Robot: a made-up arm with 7 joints. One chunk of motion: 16 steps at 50 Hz.
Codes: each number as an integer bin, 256 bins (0 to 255) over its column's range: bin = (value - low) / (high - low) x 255, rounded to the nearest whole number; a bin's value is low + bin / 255 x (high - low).
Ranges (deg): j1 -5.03..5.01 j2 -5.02..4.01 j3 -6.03..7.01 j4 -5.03..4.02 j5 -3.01..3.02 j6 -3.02..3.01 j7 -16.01..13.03
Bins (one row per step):
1: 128 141 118 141 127 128 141
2: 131 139 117 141 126 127 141
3: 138 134 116 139 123 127 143
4: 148 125 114 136 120 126 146
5: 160 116 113 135 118 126 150
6: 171 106 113 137 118 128 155
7: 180 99 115 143 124 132 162
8: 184 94 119 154 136 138 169
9: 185 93 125 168 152 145 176
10: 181 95 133 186 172 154 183
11: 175 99 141 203 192 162 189
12: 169 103 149 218 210 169 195
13: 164 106 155 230 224 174 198
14: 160 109 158 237 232 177 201
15: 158 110 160 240 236 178 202
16: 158 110 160 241 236 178 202
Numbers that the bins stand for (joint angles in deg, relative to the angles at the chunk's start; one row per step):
1: 0.01 -0.03 0.00 -0.03 -0.01 0.01 0.05
2: 0.13 -0.10 -0.05 -0.03 -0.03 -0.02 0.05
3: 0.40 -0.27 -0.10 -0.10 -0.10 -0.02 0.28
4: 0.80 -0.59 -0.20 -0.20 -0.17 -0.04 0.62
5: 1.27 -0.91 -0.25 -0.24 -0.22 -0.04 1.07
6: 1.70 -1.27 -0.25 -0.17 -0.22 0.01 1.64
7: 2.06 -1.51 -0.15 0.05 -0.08 0.10 2.44
8: 2.21 -1.69 0.06 0.44 0.21 0.24 3.24
9: 2.25 -1.73 0.36 0.93 0.58 0.41 4.03
10: 2.10 -1.66 0.77 1.57 1.06 0.62 4.83
11: 1.86 -1.51 1.18 2.17 1.53 0.81 5.51
12: 1.62 -1.37 1.59 2.71 1.96 0.98 6.20
13: 1.43 -1.27 1.90 3.13 2.29 1.09 6.54
14: 1.27 -1.16 2.05 3.38 2.48 1.17 6.88
15: 1.19 -1.12 2.15 3.49 2.57 1.19 6.99
16: 1.19 -1.12 2.15 3.52 2.57 1.19 6.99

